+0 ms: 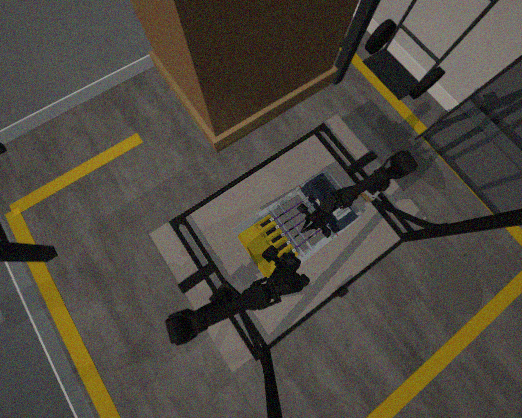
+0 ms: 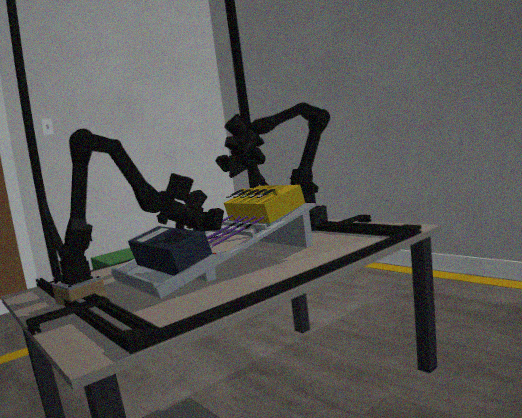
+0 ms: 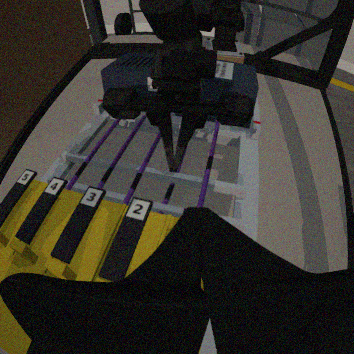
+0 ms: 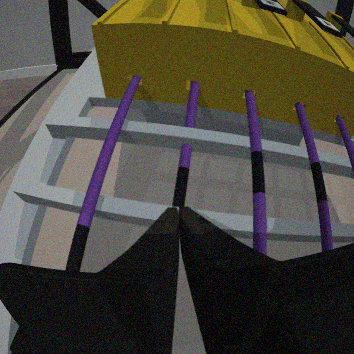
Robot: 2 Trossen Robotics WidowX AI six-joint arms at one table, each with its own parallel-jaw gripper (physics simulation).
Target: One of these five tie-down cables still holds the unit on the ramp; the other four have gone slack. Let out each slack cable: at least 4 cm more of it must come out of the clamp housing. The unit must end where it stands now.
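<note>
A yellow clamp housing sits at the top of a grey ramp. Numbered black levers lie on it. Purple cables run down to the dark blue unit at the low end. My right gripper is shut, its tips meeting right over the second cable's black band. My left gripper is shut and hangs above the housing, hiding lever 1.
A large brown crate stands beyond the table. A hand truck is at the top right. A green block lies behind the ramp. A black frame edges the table.
</note>
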